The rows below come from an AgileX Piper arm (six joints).
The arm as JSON. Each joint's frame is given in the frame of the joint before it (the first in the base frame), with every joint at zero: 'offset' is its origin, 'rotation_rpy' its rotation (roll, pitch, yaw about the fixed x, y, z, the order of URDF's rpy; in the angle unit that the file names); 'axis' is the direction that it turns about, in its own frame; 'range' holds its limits. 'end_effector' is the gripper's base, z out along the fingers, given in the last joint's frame.
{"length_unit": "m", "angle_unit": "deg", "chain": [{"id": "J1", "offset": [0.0, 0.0, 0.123], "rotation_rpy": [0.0, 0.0, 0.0], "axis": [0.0, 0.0, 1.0], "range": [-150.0, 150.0]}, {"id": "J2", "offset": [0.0, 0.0, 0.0], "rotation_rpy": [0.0, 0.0, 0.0], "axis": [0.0, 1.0, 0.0], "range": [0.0, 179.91]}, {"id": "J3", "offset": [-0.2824, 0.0, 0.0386], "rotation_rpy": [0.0, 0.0, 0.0], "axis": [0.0, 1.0, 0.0], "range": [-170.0, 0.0]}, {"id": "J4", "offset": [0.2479, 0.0, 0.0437], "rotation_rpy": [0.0, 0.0, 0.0], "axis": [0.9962, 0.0, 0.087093], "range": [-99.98, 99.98]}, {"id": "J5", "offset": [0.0, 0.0, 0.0], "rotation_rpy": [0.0, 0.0, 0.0], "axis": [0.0, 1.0, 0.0], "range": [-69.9, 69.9]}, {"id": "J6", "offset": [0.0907, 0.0, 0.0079], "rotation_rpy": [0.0, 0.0, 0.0], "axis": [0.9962, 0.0, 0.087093], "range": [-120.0, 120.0]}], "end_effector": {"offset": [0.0, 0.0, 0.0], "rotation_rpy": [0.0, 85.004, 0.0]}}
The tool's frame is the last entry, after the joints.
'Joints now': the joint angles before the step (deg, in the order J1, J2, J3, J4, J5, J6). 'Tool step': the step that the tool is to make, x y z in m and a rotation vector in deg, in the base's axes. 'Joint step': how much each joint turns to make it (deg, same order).
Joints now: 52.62 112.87 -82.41 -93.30 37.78 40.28
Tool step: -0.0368 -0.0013 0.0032 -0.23 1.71 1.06
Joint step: 4.26 -4.73 6.04 2.48 2.32 0.08
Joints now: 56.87 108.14 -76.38 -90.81 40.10 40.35
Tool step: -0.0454 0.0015 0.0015 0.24 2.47 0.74
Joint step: 6.27 -4.41 5.35 4.52 3.88 0.02
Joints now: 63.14 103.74 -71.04 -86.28 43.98 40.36
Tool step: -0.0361 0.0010 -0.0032 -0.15 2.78 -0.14
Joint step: 5.54 -2.45 3.30 4.87 3.86 -0.01
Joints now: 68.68 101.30 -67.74 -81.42 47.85 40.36
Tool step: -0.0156 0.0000 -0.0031 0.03 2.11 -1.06
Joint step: 2.52 -0.65 0.96 3.46 2.21 0.01
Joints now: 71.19 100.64 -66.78 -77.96 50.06 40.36
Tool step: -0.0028 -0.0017 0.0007 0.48 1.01 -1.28
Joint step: 0.41 -0.35 0.01 1.78 0.97 0.01
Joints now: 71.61 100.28 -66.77 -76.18 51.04 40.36
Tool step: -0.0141 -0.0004 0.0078 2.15 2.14 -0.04
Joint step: 2.05 -1.82 0.02 3.52 0.69 -0.27
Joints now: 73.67 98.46 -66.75 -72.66 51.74 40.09
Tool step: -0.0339 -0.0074 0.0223 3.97 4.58 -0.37
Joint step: 5.08 -5.04 0.01 7.98 3.38 -1.38
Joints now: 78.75 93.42 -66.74 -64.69 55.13 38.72
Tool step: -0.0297 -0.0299 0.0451 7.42 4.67 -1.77
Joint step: 4.26 -9.48 -0.40 7.82 5.17 -1.01
